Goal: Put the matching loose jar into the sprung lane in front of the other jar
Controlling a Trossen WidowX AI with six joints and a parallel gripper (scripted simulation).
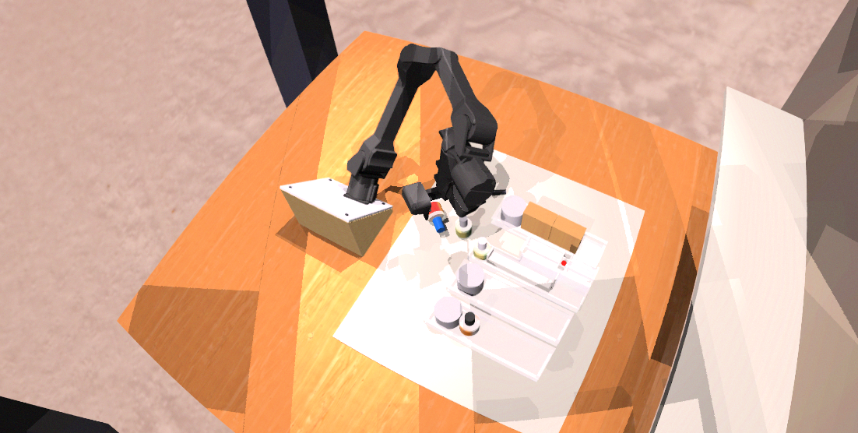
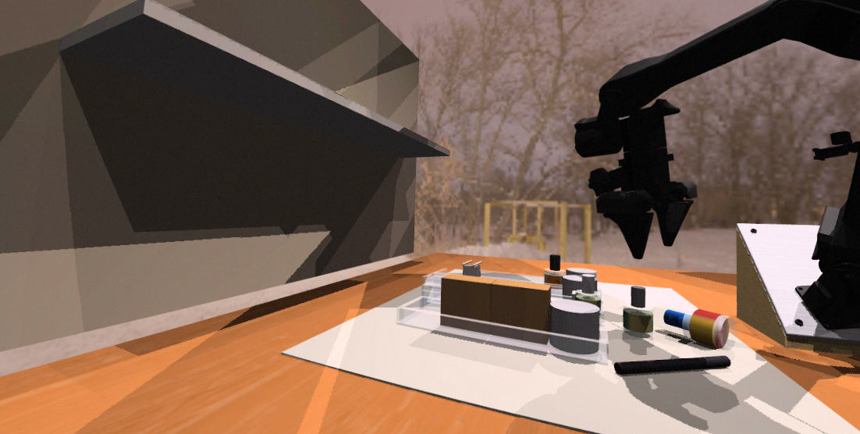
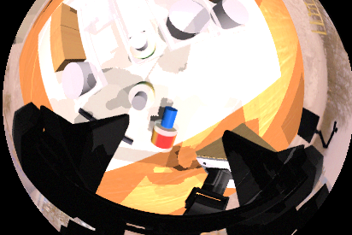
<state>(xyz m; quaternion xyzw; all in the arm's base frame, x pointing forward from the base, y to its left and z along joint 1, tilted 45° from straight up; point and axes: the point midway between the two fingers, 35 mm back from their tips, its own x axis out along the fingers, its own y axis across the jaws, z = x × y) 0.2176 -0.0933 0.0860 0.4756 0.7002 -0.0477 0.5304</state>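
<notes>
Right now the black pen is 30 mm ahead of my gripper tip, 140 mm to the left of it and 110 mm below it. From my gripper tip the other things lie so: sprung lane: 240 mm ahead, 20 mm to the right, 100 mm below; then red mark: 280 mm ahead, 20 mm to the right, 50 mm below.
</notes>
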